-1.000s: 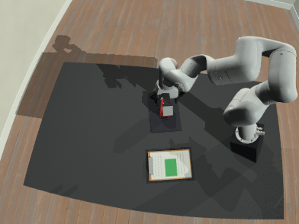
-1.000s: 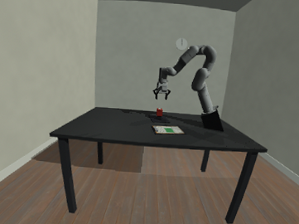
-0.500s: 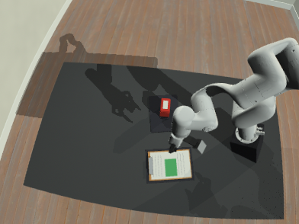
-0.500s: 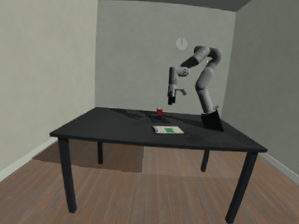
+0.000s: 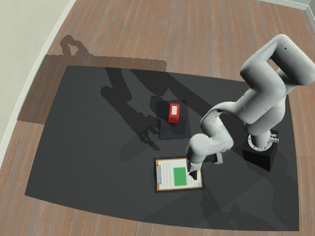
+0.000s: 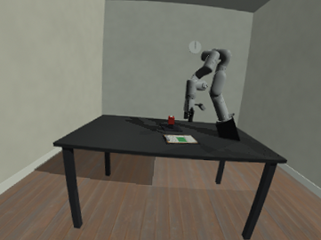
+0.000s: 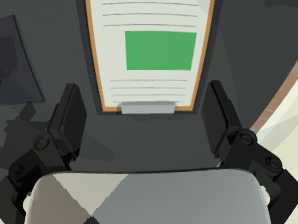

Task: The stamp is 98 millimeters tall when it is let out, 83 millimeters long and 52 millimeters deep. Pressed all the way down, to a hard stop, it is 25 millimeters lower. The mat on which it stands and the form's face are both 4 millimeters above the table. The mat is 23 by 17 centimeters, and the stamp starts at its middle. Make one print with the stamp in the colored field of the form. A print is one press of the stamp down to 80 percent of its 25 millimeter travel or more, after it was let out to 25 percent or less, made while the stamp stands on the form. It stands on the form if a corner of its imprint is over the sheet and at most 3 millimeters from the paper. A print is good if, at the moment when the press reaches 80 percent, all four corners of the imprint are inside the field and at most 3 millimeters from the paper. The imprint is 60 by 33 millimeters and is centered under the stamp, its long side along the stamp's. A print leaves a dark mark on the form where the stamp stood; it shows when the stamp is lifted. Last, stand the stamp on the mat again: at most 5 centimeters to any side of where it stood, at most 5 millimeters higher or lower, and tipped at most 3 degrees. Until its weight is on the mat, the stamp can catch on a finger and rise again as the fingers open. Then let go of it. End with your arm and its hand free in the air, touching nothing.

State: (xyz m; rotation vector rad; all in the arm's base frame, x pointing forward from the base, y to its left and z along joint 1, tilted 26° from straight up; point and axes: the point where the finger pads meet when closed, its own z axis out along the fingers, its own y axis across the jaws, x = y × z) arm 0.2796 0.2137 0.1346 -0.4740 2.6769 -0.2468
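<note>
My hand is 27 cm to the left of the red stamp, 14 cm short of it and 10 cm above it. The rest, counted from my hand: form (15 cm below, 5 cm ahead, 3 cm to the left); dark mat (27 cm to the right, 15 cm below, 14 cm ahead).
</note>
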